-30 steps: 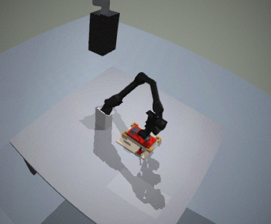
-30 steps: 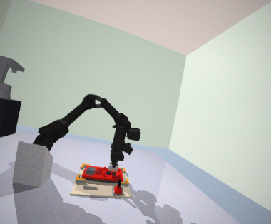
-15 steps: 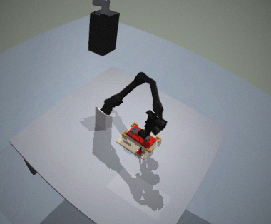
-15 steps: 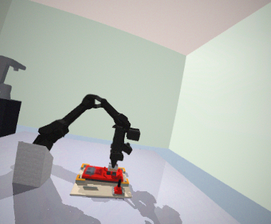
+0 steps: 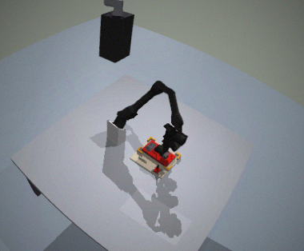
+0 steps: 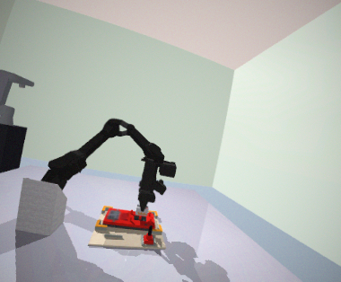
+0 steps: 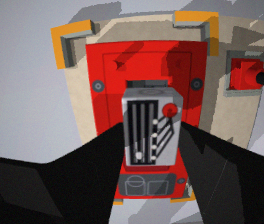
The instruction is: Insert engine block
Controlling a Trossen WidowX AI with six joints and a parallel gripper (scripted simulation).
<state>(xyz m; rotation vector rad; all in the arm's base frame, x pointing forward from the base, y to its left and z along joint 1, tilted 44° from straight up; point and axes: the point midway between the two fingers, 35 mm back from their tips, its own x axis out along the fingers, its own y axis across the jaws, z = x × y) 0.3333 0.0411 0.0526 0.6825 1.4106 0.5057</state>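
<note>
The engine block lies 1 cm below my gripper tip.
</note>
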